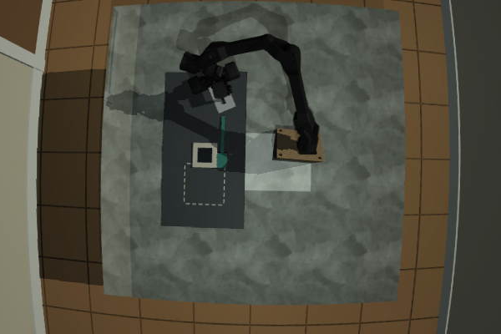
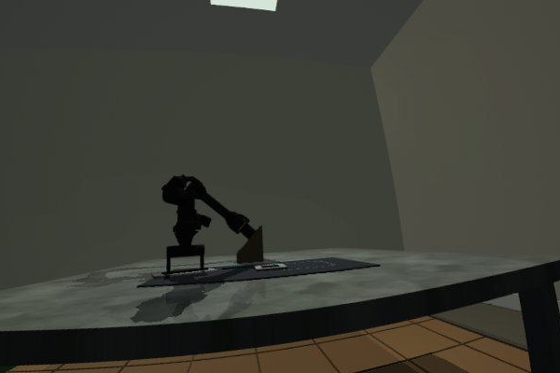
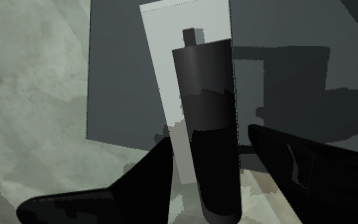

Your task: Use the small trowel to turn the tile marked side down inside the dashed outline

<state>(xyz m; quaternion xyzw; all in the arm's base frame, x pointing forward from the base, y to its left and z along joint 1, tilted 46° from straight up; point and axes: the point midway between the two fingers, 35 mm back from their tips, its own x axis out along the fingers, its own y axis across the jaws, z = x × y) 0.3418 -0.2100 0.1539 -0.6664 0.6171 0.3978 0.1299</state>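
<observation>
Right now my gripper tip is 25 cm to the right of the dark mat, 8 cm above it and 6 cm short of it. Round my gripper tip: teal trowel 25 cm to the left, 6 cm below, 2 cm behind; then tile 28 cm to the left, 6 cm below, 5 cm ahead.
</observation>
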